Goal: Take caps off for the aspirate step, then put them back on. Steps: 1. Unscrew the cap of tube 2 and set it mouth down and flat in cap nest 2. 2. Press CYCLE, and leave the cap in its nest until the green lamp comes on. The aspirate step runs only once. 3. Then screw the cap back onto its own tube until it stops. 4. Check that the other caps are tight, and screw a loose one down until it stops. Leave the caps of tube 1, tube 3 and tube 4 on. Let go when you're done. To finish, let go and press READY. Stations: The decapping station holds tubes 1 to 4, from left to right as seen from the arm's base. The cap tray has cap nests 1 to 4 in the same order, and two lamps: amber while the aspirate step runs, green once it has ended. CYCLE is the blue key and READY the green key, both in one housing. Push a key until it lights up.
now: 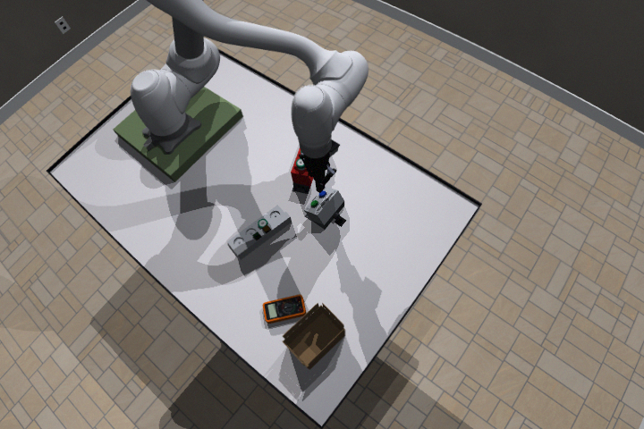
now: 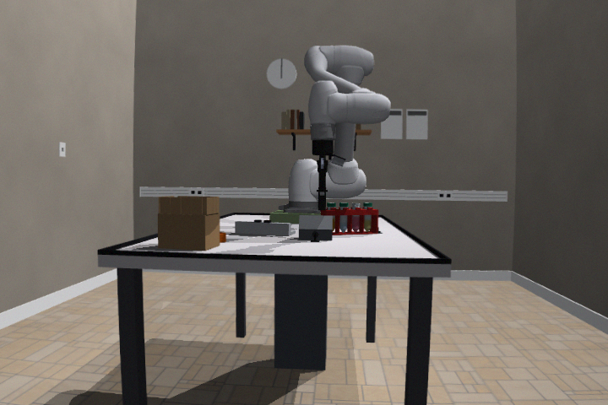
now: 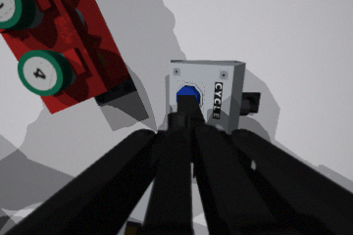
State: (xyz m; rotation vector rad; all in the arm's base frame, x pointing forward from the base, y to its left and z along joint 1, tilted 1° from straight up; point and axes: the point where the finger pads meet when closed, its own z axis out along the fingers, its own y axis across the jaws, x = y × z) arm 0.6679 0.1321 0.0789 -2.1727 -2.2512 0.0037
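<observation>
My hand is 7 cm above the blue key. Round my hand: orange multimeter: 37 cm to the right, 15 cm ahead, 12 cm below; grey key housing: 8 cm below, 2 cm to the right, 2 cm ahead; green key: 7 cm below, 4 cm to the right, 1 cm ahead.
</observation>
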